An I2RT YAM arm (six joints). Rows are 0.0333 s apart.
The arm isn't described. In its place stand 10 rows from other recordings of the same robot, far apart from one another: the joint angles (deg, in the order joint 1, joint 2, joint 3, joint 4, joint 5, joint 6), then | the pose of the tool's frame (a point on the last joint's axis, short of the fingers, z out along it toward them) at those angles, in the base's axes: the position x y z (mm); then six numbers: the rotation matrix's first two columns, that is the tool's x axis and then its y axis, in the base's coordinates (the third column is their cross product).
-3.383 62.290 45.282 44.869 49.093 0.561 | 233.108, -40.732, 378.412, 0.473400, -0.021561, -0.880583, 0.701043, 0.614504, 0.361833
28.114 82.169 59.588 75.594 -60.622 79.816 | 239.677, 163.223, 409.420, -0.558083, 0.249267, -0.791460, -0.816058, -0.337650, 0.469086
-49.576 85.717 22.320 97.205 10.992 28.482 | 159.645, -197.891, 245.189, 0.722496, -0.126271, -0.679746, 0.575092, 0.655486, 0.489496
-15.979 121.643 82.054 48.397 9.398 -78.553 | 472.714, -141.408, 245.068, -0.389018, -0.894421, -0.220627, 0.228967, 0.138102, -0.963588
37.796 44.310 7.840 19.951 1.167 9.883 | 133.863, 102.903, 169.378, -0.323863, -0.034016, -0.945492, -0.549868, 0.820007, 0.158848
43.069 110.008 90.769 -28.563 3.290 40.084 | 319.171, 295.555, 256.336, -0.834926, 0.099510, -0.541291, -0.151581, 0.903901, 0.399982
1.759 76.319 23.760 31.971 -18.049 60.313 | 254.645, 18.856, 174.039, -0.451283, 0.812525, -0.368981, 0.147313, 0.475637, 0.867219
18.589 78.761 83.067 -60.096 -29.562 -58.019 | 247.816, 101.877, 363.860, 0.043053, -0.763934, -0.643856, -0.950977, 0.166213, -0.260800
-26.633 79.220 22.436 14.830 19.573 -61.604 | 204.725, -116.008, 128.845, -0.851657, -0.500141, -0.156650, -0.218924, 0.611056, -0.760712
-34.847 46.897 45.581 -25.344 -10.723 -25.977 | 154.224, -99.305, 311.714, -0.517164, -0.164328, -0.839963, 0.220723, 0.922592, -0.316393
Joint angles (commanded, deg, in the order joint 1, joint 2, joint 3, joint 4, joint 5, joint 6), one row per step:
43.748 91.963 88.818 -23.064 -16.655 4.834
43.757 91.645 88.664 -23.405 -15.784 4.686
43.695 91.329 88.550 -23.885 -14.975 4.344
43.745 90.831 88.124 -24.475 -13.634 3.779
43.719 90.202 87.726 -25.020 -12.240 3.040
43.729 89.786 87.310 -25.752 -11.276 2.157
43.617 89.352 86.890 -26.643 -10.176 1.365
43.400 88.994 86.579 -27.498 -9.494 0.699
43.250 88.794 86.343 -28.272 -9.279 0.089
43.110 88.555 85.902 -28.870 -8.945 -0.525
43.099 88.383 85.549 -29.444 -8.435 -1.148
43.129 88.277 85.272 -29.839 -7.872 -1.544
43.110 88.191 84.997 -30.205 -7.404 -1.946
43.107 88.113 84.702 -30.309 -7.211 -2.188
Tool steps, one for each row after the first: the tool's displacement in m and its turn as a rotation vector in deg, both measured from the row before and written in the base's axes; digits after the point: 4 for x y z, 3 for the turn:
-0.0008 -0.0014 0.0004 -0.465 -0.257 -0.709
-0.0006 -0.0018 0.0004 -0.604 -0.318 -0.639
-0.0016 -0.0022 -0.0006 -1.053 -0.484 -0.898
-0.0016 -0.0029 0.0004 -1.028 -0.778 -0.933
-0.0014 -0.0021 -0.0013 -1.259 -0.441 -0.438
-0.0010 -0.0029 -0.0015 -1.379 -0.308 -0.704
-0.0005 -0.0029 -0.0012 -1.136 -0.121 -0.487
-0.0005 -0.0019 -0.0015 -0.944 0.086 -0.032
-0.0005 -0.0019 -0.0022 -0.985 0.039 -0.113
-0.0007 -0.0012 -0.0021 -1.030 -0.059 -0.119
-0.0005 -0.0007 -0.0017 -0.811 -0.061 -0.234
-0.0003 -0.0008 -0.0017 -0.773 -0.037 -0.193
-0.0003 -0.0004 -0.0015 -0.422 0.002 -0.031

